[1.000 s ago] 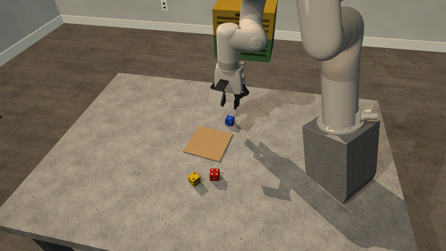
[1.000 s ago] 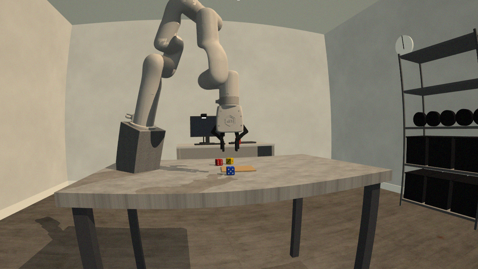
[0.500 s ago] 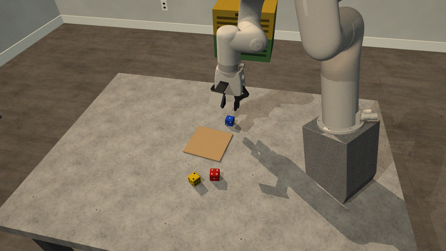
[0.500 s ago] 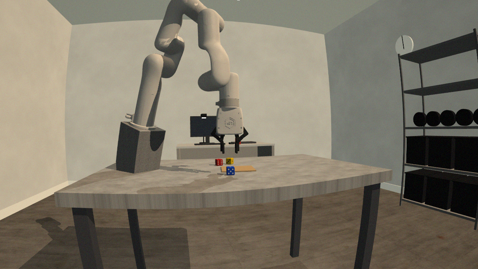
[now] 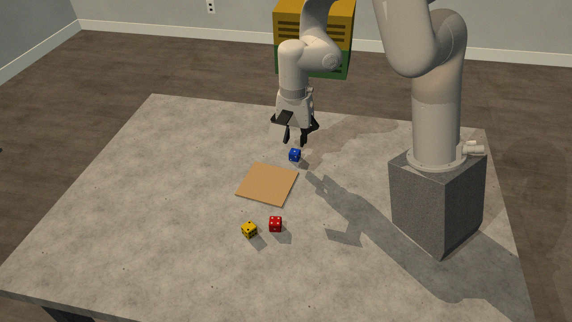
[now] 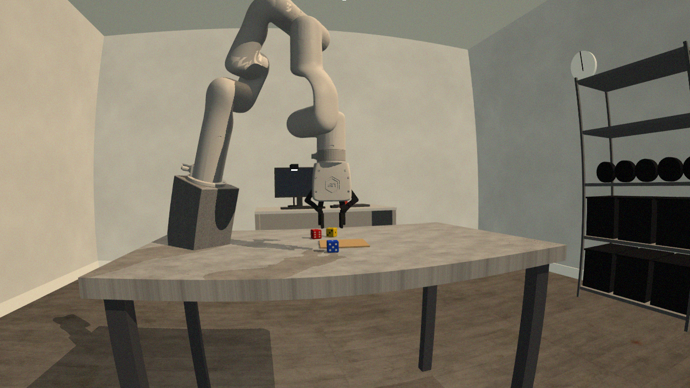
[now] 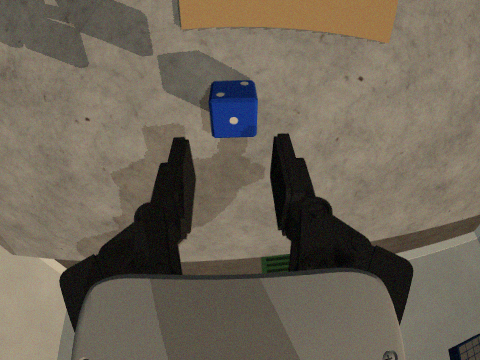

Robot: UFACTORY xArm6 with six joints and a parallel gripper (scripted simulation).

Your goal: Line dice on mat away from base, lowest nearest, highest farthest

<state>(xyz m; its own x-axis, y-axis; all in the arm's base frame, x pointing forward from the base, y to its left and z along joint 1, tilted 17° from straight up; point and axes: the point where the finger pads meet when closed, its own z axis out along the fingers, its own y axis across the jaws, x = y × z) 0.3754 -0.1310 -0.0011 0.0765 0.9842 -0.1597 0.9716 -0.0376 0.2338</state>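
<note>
Right now my hand is 7 cm above the blue die. Also, from my hand: red die 26 cm to the left, 7 cm below, 1 cm behind; then yellow die 29 cm to the left, 7 cm below, 4 cm ahead; then mat 12 cm to the left, 8 cm below, 5 cm ahead.
</note>
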